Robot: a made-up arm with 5 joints.
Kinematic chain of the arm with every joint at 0, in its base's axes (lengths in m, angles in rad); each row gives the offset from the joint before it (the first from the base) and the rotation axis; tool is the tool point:
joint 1: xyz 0 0 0.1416 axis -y
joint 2: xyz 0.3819 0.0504 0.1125 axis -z
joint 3: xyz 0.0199 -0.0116 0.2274 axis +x
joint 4: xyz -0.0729 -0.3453 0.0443 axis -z
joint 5: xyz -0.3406 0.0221 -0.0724 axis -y
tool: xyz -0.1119 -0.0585 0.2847
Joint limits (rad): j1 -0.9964..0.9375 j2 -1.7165..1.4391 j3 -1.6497..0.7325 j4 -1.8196..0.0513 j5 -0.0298..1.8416
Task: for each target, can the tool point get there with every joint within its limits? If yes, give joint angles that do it. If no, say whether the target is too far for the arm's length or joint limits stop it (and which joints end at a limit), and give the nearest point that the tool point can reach.
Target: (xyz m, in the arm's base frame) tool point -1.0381 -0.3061 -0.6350
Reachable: no: joint limits stop it (at a limit: joint 1) | nearest point -0.6492 -0.1661 -0.1302 | short by 0.652 m
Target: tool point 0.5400 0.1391 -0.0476
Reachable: no: joint limits stop it (at a limit: joint 1, joint 2, joint 3, joint 5) | nearest point 0.2391 0.1229 -0.2687 | short by 0.374 m
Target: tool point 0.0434 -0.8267 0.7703
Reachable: yes | joints -0.0957 0.3654 -0.3402 -1.5052 1.2468
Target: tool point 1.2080 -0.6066 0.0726
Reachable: yes | joints -0.7105 -1.1169 -0.3185 -1.0232 0.6672
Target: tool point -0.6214 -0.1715 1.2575
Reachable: yes | joints 0.6036 0.3167 -1.4067 -1.3140 1.5164
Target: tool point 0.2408 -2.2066 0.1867
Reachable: no: too far | nearest point 0.3867 -0.9516 0.2140 | short by 1.264 m
